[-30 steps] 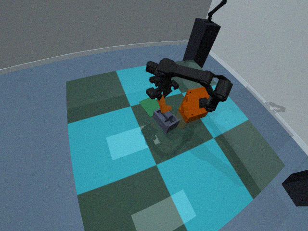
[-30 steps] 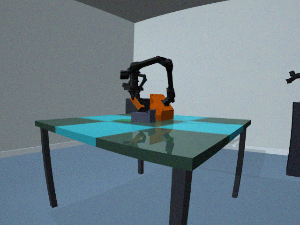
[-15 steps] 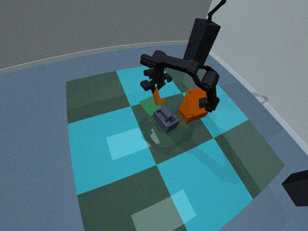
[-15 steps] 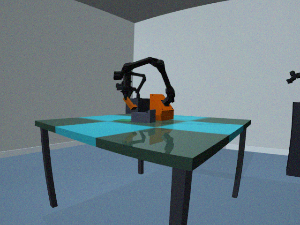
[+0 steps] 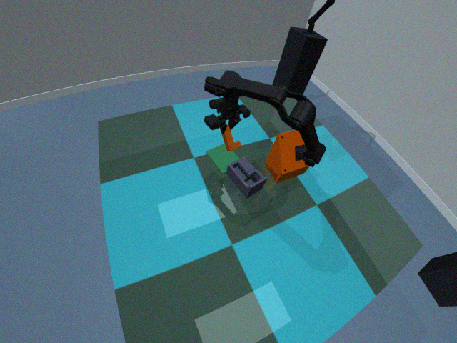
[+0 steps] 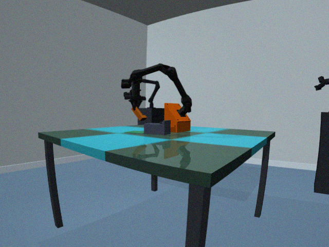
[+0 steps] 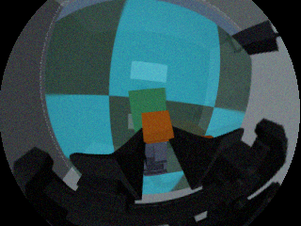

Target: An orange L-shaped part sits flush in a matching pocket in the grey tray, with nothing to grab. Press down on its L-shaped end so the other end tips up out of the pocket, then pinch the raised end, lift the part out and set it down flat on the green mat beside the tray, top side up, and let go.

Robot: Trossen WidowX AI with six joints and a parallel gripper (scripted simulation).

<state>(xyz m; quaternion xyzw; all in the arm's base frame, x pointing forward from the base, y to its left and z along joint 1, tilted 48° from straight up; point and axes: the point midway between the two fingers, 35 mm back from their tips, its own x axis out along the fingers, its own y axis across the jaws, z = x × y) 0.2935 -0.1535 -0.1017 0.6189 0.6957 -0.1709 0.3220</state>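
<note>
Right now my gripper tip is 17 cm above the green mat and 2 cm to the right of it. From my gripper tip the other things lie so: orange L-shaped part (3 cm to the left, 3 cm below, 2 cm behind).
</note>
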